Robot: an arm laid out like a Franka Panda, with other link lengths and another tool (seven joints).
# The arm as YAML. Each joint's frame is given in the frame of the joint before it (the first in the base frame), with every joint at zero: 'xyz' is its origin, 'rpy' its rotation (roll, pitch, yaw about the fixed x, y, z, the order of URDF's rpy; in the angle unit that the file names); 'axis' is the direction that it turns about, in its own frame. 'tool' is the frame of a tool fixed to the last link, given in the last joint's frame.
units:
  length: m
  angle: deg
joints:
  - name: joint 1
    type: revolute
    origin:
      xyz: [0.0, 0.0, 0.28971]
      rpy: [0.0, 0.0, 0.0]
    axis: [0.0, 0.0, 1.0]
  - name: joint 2
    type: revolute
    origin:
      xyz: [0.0, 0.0, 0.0]
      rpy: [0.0, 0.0, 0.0]
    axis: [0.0, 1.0, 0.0]
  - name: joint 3
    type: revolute
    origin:
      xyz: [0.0, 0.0, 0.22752]
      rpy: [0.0, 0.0, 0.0]
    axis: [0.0, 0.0, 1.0]
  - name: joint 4
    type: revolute
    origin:
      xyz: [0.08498, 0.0, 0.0]
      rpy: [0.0, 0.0, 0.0]
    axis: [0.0, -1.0, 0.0]
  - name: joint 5
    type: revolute
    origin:
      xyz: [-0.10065, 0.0, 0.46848]
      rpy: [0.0, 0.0, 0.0]
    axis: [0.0, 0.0, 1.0]
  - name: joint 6
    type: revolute
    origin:
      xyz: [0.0, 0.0, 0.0]
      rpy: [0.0, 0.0, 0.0]
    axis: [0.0, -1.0, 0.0]
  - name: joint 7
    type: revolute
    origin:
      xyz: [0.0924, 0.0, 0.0]
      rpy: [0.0, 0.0, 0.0]
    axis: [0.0, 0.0, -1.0]
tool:
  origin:
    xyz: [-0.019, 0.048, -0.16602]
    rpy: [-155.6, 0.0, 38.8]
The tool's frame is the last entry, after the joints.
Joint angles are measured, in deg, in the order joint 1, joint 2, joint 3, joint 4, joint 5, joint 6, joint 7. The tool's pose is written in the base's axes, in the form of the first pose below.
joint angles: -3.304 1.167 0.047 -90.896 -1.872 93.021 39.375
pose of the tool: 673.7, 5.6, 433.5, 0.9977, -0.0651, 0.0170, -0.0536, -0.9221, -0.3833
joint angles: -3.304 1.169 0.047 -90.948 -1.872 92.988 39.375
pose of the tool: 673.5, 5.6, 432.8, 0.9978, -0.0651, 0.0155, -0.0542, -0.9220, -0.3833
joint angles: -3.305 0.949 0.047 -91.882 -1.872 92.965 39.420
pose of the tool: 671.5, 5.7, 425.9, 0.9978, -0.0659, 0.0027, -0.0599, -0.9217, -0.3832
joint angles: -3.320 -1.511 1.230 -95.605 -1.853 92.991 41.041
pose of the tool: 660.8, 19.5, 416.7, 0.9971, -0.0738, -0.0180, -0.0751, -0.9210, -0.3823
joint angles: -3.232 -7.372 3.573 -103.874 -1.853 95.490 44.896
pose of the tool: 641.4, 46.8, 403.3, 0.9951, -0.0978, -0.0136, -0.0957, -0.9222, -0.3746
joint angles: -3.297 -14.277 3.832 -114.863 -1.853 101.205 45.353
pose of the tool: 619.7, 48.6, 376.8, 0.9948, -0.1003, 0.0155, -0.0875, -0.9249, -0.3700
